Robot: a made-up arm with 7 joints. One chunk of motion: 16 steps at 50 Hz.
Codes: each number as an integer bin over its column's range. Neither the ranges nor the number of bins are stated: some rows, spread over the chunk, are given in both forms.
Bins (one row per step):
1: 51 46 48 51 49 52 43
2: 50 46 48 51 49 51 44
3: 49 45 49 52 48 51 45
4: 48 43 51 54 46 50 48
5: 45 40 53 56 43 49 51
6: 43 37 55 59 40 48 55
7: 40 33 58 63 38 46 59
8: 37 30 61 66 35 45 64
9: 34 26 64 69 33 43 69
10: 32 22 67 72 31 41 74
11: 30 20 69 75 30 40 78
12: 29 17 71 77 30 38 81
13: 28 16 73 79 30 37 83
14: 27 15 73 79 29 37 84
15: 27 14 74 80 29 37 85
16: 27 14 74 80 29 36 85
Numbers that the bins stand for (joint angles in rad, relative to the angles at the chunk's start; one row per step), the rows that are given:
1: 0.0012 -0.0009 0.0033 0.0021 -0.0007 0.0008 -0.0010
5: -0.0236 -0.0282 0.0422 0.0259 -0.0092 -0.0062 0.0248
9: -0.0692 -0.0918 0.1278 0.0876 -0.0233 -0.0201 0.0830
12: -0.0899 -0.1327 0.1822 0.1256 -0.0276 -0.0317 0.1218
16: -0.0982 -0.1464 0.2056 0.1398 -0.0290 -0.0364 0.1347
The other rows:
2: -0.0029 -0.0009 0.0033 0.0021 -0.0007 -0.0015 0.0022
3: -0.0071 -0.0055 0.0111 0.0069 -0.0021 -0.0015 0.0055
4: -0.0112 -0.0145 0.0267 0.0164 -0.0049 -0.0038 0.0152
6: -0.0319 -0.0418 0.0578 0.0401 -0.0134 -0.0085 0.0378
7: -0.0443 -0.0600 0.0811 0.0591 -0.0163 -0.0131 0.0507
8: -0.0568 -0.0736 0.1044 0.0733 -0.0205 -0.0155 0.0669
10: -0.0775 -0.1100 0.1511 0.1018 -0.0262 -0.0247 0.0992
11: -0.0858 -0.1191 0.1667 0.1161 -0.0276 -0.0271 0.1121
13: -0.0940 -0.1373 0.1978 0.1351 -0.0276 -0.0340 0.1283
14: -0.0982 -0.1418 0.1978 0.1351 -0.0290 -0.0340 0.1315
15: -0.0982 -0.1464 0.2056 0.1398 -0.0290 -0.0340 0.1347

